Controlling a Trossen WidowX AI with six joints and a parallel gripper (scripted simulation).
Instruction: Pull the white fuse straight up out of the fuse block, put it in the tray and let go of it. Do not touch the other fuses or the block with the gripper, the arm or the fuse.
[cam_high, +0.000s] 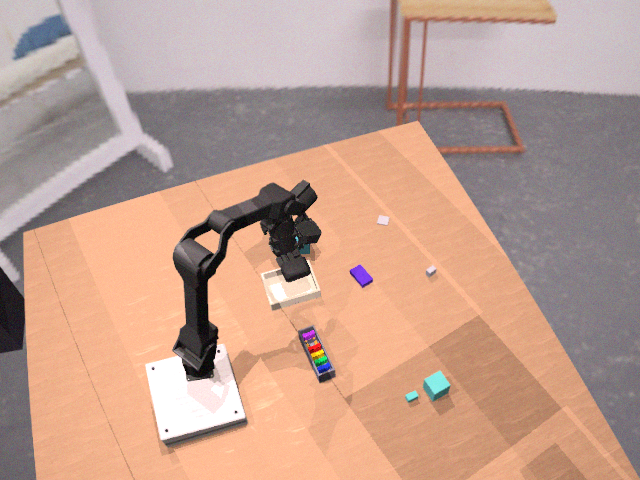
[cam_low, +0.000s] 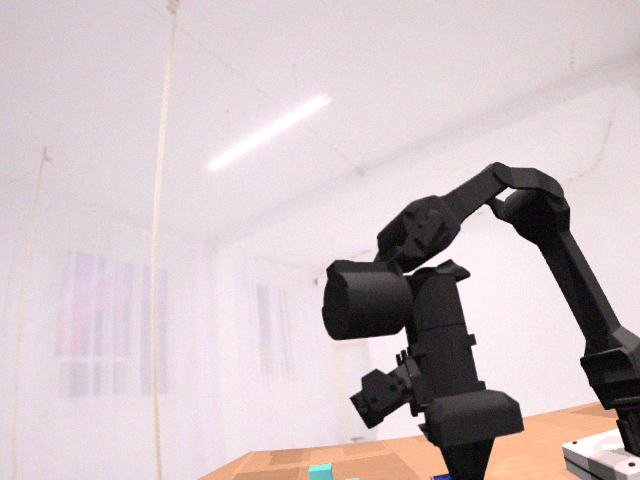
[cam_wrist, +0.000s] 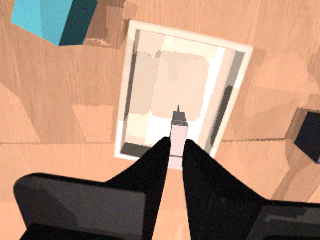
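Now: gripper tip 90 mm above the cream tray. Round my gripper tip: purple fuse: 20 mm ahead, 170 mm to the right, 70 mm below; white fuse: 10 mm below; purple block: 180 mm ahead, 10 mm to the right, 90 mm below.
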